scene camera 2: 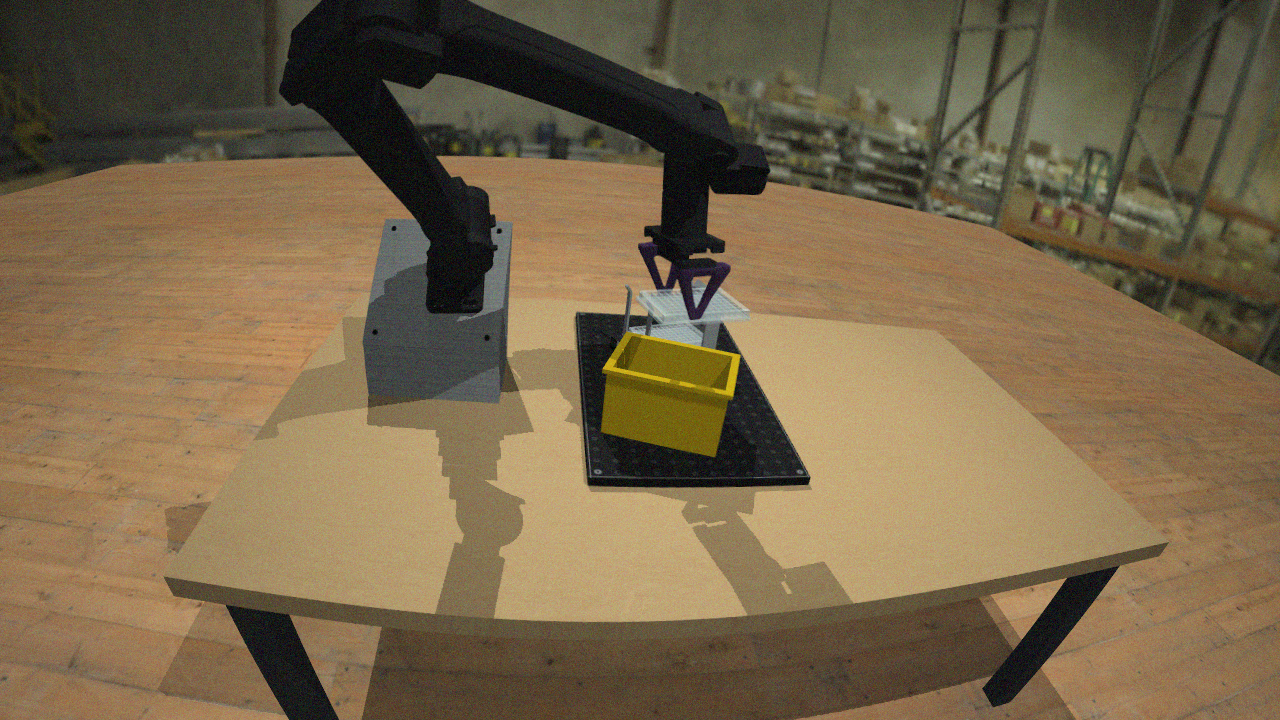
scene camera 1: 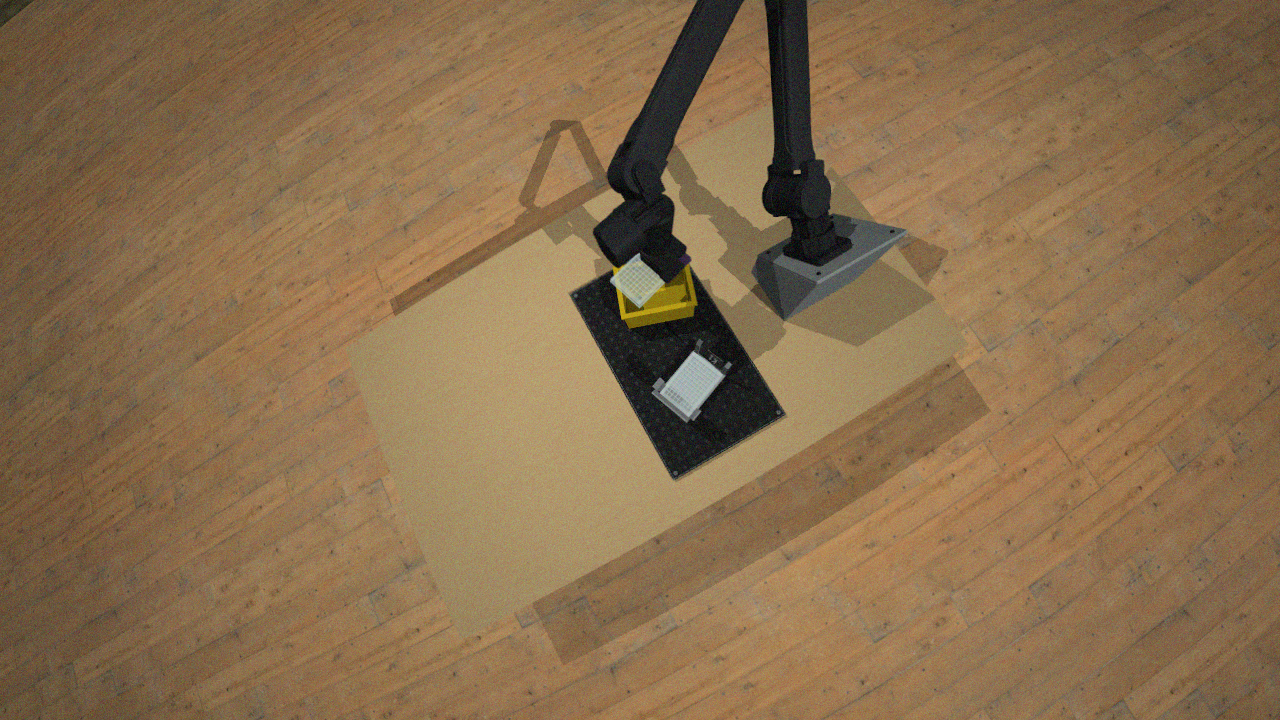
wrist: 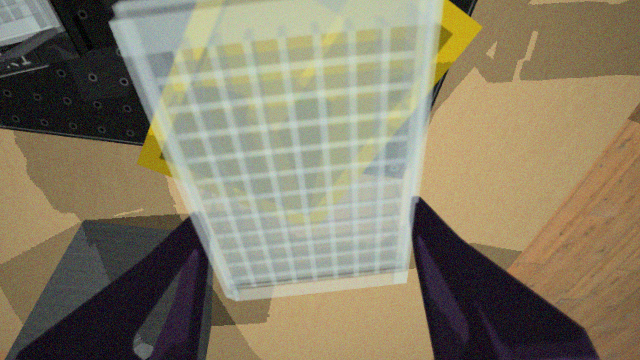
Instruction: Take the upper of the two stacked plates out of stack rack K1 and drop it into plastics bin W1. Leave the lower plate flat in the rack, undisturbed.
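Places are measured from the arm's base along level axes (x ahead, y left, z up), in millimetres.
Pixels of known places: gripper, between the fingertips: point(scene camera 2: 679, 308) point(scene camera 1: 653, 265) point(wrist: 306, 214); arm's base, origin of its link: point(scene camera 2: 457, 276) point(scene camera 1: 816, 250).
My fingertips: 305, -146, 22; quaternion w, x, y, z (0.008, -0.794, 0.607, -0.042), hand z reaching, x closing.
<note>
For each thing: its top centre in the pictures, then the offset to it from my fingertips, as dx, dy, dz. Level surfaces: height alone.
- upper plate, centre of its top: point(wrist: 302, 195) point(scene camera 2: 694, 299) point(scene camera 1: 645, 270) +20, +5, +12
- yellow bin W1, centre of its top: point(wrist: 292, 100) point(scene camera 2: 675, 361) point(scene camera 1: 654, 285) +9, +6, -80
- lower plate, centre of its top: point(scene camera 2: 669, 333) point(scene camera 1: 691, 383) +53, +231, -141
- wooden table, height of its surface: dz -193
My gripper point(scene camera 2: 680, 302) point(wrist: 306, 214), with dark purple fingers, is shut on the upper plate point(scene camera 1: 637, 281) point(scene camera 2: 729, 310) point(wrist: 300, 125), a clear gridded plate held about level by its two long sides. The plate is above yellow bin W1 point(scene camera 1: 659, 317) point(scene camera 2: 666, 411) point(wrist: 457, 32), overlapping its opening in the wrist view; in scene camera 2 it shows above and behind the rim. The lower plate point(scene camera 1: 692, 383) point(scene camera 2: 666, 334) point(wrist: 25, 20) lies flat in rack K1 point(scene camera 1: 659, 386) point(scene camera 2: 628, 308). In scene camera 1 the arm hides the fingertips.
The bin and rack stand on a black perforated board point(scene camera 1: 680, 452) point(scene camera 2: 769, 461) point(wrist: 65, 112) on the wooden table point(scene camera 1: 465, 429) point(scene camera 2: 939, 465). The grey arm base point(scene camera 1: 841, 255) point(scene camera 2: 438, 367) point(wrist: 60, 280) stands beside the board. The rack's upright posts rise around the lower plate.
</note>
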